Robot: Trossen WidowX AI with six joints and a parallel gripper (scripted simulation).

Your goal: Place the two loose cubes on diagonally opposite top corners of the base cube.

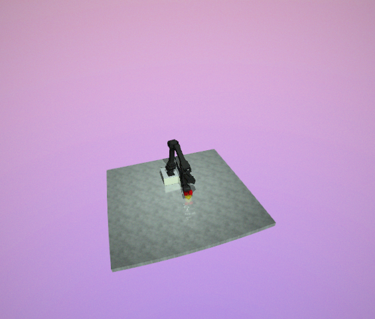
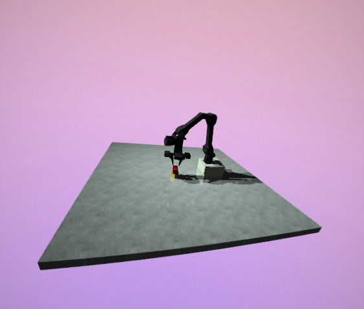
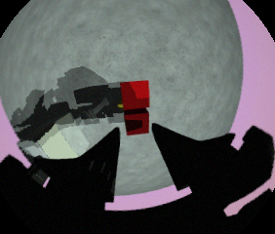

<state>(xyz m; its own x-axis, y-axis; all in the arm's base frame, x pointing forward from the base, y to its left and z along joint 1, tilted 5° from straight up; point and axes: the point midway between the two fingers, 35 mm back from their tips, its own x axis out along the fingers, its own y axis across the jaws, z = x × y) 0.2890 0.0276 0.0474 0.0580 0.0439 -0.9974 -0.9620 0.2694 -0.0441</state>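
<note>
Right now the red cube is 2 cm below my gripper tip. Also, from my gripper tip: yellow base cube (6 cm below, 2 cm to the left, 1 cm ahead).
</note>
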